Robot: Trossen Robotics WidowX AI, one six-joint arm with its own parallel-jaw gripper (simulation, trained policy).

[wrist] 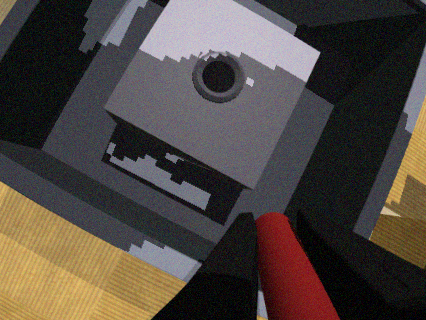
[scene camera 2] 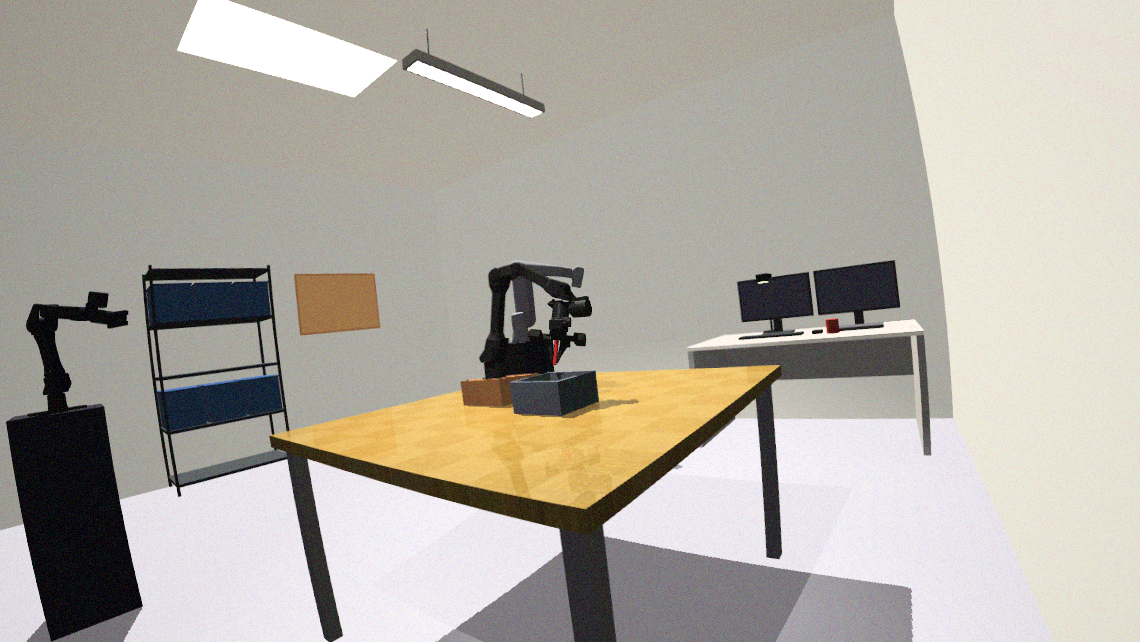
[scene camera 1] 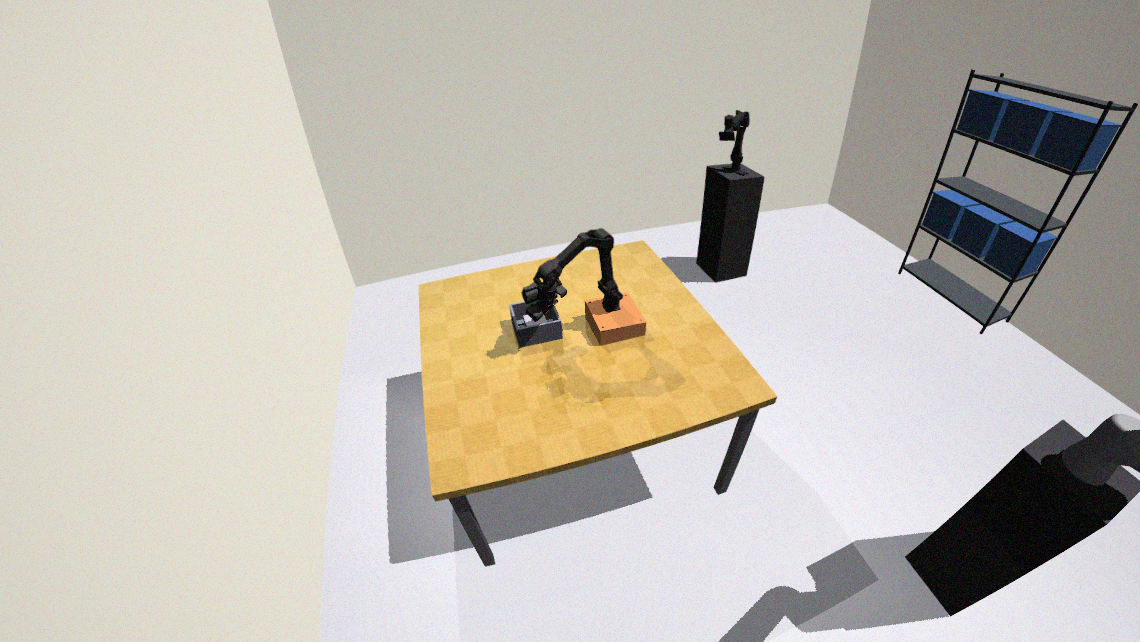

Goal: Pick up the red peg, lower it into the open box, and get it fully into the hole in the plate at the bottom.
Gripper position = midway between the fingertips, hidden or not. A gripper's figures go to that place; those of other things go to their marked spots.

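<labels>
Grey box [wrist: 339, 153], 21 cm from the lens. Grey plate [wrist: 259, 70], 19 cm from the lens. My gripper [wrist: 274, 224], 10 cm from the lens.
</labels>
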